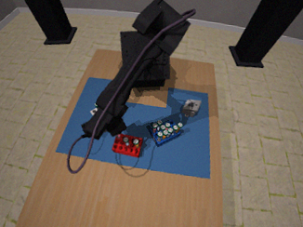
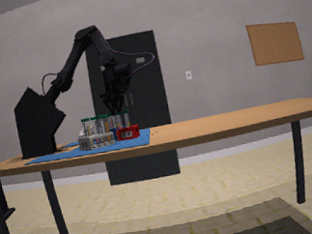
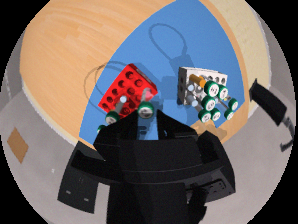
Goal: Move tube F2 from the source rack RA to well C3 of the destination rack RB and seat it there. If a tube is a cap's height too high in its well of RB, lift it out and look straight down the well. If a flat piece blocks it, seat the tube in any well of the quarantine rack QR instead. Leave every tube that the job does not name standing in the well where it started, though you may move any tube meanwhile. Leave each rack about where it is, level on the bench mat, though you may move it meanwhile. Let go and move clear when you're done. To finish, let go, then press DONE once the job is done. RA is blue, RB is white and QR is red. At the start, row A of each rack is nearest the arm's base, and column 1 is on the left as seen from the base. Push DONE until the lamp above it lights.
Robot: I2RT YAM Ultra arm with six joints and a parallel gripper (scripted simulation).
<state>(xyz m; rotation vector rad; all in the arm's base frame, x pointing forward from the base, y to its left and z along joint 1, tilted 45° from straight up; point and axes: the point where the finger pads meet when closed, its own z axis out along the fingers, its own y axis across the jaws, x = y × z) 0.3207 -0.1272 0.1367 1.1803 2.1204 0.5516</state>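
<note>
Right now the white-capped tube is 6 cm below my hand, 1 cm to the right of it and 1 cm ahead of it. Round my hand: white rack RB 11 cm behind, 10 cm to the right, 10 cm below; blue rack RA 22 cm to the left, 10 cm below, 3 cm behind; red rack QR 10 cm below, 4 cm to the left, 4 cm ahead.
</note>
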